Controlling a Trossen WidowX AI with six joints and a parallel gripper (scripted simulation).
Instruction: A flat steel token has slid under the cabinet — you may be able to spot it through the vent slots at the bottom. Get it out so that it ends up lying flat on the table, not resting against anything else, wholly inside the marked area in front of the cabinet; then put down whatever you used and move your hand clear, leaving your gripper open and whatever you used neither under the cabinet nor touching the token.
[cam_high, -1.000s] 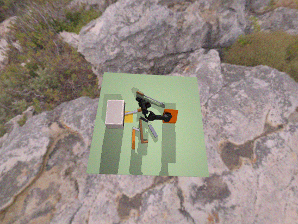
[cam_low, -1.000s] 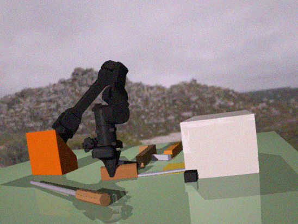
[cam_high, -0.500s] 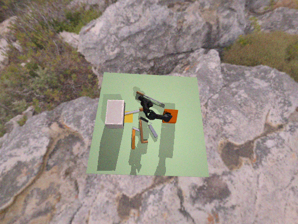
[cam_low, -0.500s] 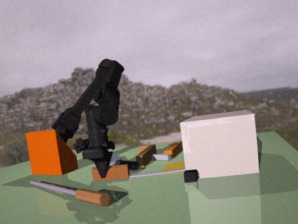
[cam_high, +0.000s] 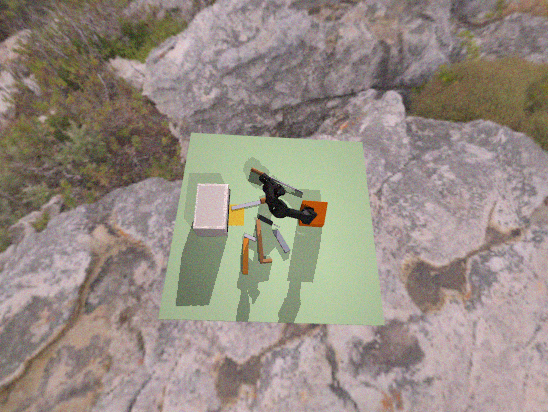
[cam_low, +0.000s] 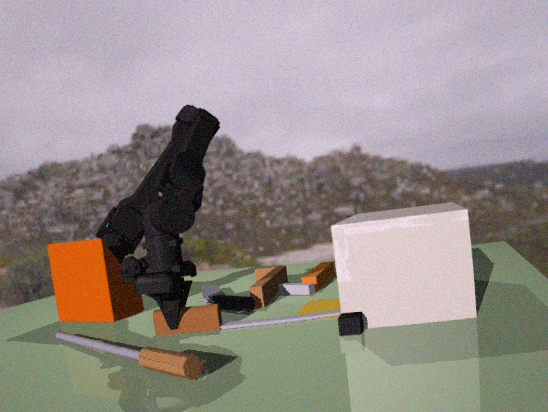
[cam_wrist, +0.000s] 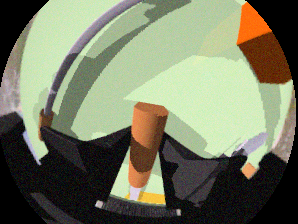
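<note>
Now: the grey bar 9 cm behind my gripper tip and 29 cm to the left of it. Also, from my gripper tip: grey token 38 cm ahead, 19 cm to the left; then orange bar 12 cm ahead, 41 cm to the left, 1 cm above.
</note>
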